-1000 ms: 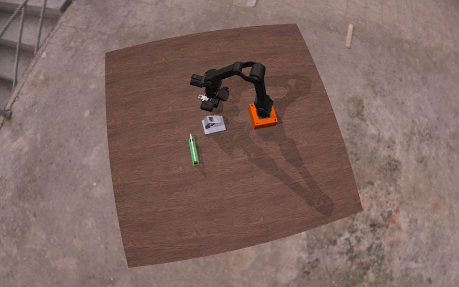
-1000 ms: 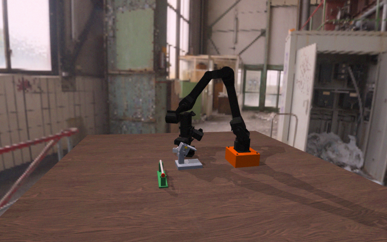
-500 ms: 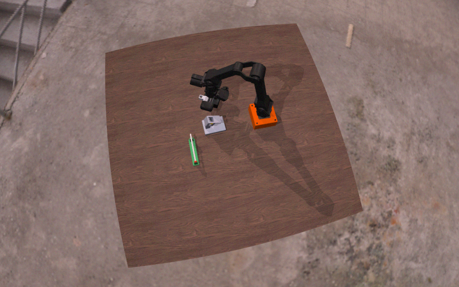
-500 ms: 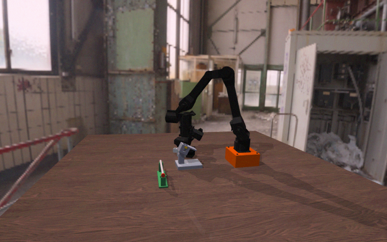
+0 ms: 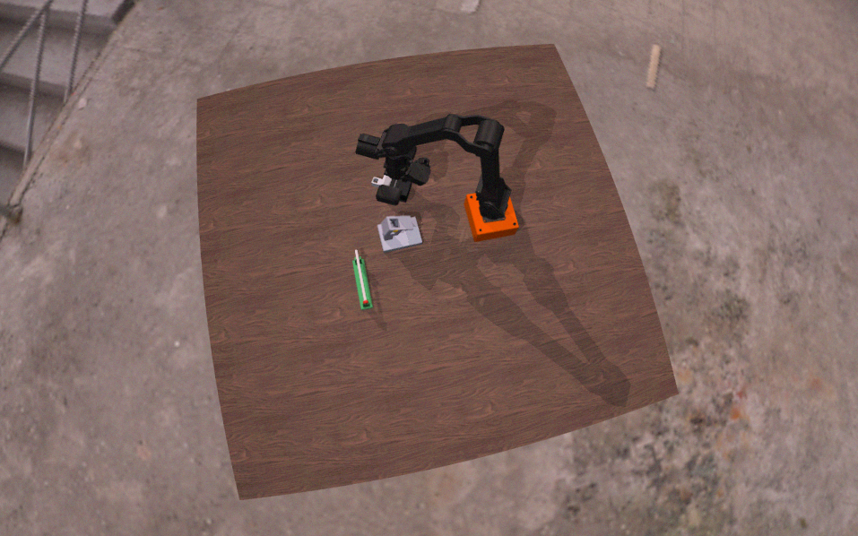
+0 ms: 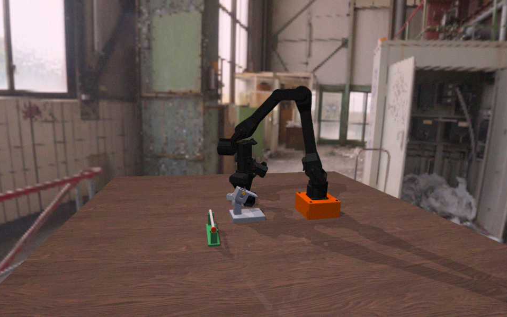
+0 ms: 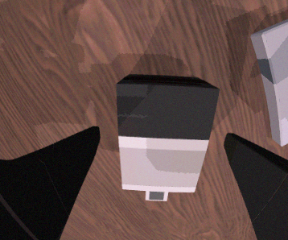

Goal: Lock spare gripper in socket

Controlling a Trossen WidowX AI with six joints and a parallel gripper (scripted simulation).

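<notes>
The spare gripper is 20 mm ahead of my gripper tip, 10 mm to the right of it and 10 mm below it. Also, from my gripper tip: grey mount: 30 mm ahead, 140 mm to the left, 20 mm above; then green stand: 140 mm ahead, 260 mm to the left, 10 mm below.
</notes>
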